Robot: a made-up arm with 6 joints.
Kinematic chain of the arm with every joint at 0, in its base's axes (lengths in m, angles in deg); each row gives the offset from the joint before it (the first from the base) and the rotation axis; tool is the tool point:
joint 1: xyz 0 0 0.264 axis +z
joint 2: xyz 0 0 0 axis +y
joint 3: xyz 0 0 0.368 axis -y
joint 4: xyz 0 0 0 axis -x
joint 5: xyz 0.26 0 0 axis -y
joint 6: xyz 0 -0.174 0 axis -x
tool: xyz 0 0 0
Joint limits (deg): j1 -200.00..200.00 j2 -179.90..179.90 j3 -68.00..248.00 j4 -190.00..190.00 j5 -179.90..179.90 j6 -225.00..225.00
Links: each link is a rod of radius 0.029 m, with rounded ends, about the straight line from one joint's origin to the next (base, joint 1, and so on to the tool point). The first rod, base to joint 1, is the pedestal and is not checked.
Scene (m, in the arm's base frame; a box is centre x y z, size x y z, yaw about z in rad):
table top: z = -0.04
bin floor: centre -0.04 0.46 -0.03 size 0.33 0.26 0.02 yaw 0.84
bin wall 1: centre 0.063 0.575 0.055 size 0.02 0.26 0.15 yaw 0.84
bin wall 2: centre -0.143 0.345 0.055 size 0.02 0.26 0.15 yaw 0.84
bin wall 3: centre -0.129 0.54 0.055 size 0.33 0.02 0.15 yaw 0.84
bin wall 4: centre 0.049 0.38 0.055 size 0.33 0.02 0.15 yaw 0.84
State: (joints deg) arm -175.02 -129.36 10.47 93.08 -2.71 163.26
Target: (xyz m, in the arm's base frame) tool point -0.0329 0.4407 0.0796
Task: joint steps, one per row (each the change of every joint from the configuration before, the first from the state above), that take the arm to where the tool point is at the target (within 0.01 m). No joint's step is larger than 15 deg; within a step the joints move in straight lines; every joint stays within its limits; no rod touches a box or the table.
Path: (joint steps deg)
1: 11.82 9.71 12.38 -1.21 5.14 2.14
2: 11.83 9.71 12.39 -1.21 5.13 2.14
3: 11.82 9.71 12.38 -1.21 5.14 2.13
4: 11.83 9.72 12.38 -1.22 5.13 2.14
5: 11.82 9.71 12.38 -1.21 5.14 2.14
6: 4.07 4.87 13.98 -1.96 -4.28 -1.78
7: 4.07 4.87 13.98 -1.97 -4.28 -1.78
8: 4.06 4.87 13.98 -1.97 -4.28 -1.78
9: 4.07 4.88 13.98 -1.96 -4.28 -1.79
10: 4.07 4.87 13.98 -1.97 -4.28 -1.78
11: 4.07 4.87 13.97 -1.97 -4.28 -1.78
12: -0.03 -10.35 -4.06 -0.07 0.00 0.00
13: -0.03 -10.34 -4.07 -0.08 0.00 0.00

